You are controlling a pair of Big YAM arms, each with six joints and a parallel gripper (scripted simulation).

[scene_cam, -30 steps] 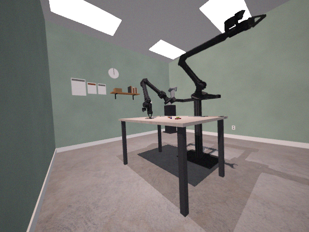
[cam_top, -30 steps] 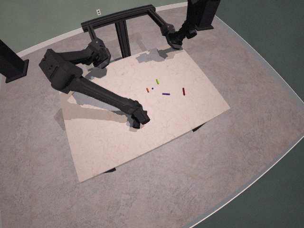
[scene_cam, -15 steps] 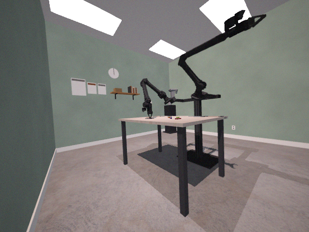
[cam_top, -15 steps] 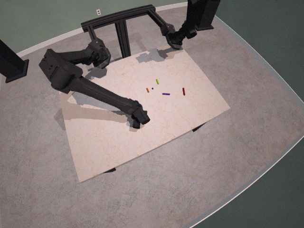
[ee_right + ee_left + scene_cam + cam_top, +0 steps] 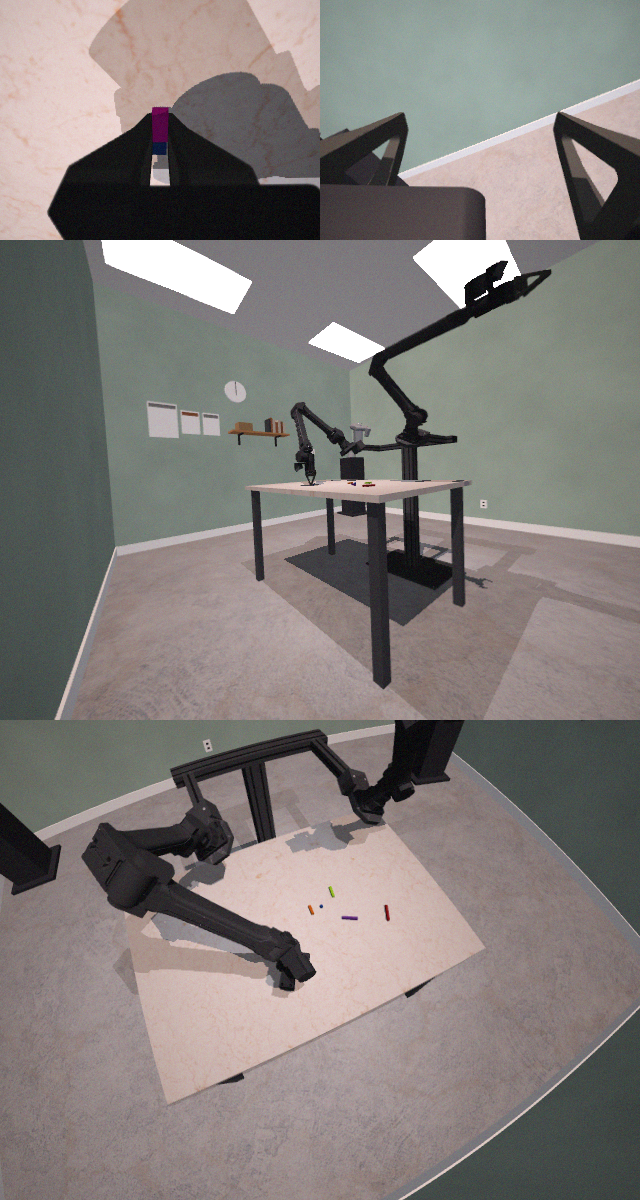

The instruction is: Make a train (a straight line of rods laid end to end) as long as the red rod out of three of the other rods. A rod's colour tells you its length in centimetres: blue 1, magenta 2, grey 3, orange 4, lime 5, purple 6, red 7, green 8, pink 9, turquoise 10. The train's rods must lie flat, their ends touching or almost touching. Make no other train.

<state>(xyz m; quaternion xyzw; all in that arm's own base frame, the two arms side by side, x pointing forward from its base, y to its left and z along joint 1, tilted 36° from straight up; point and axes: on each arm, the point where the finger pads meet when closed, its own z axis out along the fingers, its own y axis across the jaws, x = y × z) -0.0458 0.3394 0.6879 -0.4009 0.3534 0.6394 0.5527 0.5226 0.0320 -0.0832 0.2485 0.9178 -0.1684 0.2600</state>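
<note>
Right now the magenta rod is right at my right hand. Round my right hand: purple rod (14 cm behind, 27 cm to the left, 1 cm below); then orange rod (22 cm behind, 14 cm to the left, 1 cm below); then lime rod (28 cm behind, 24 cm to the left, 1 cm below).
</note>
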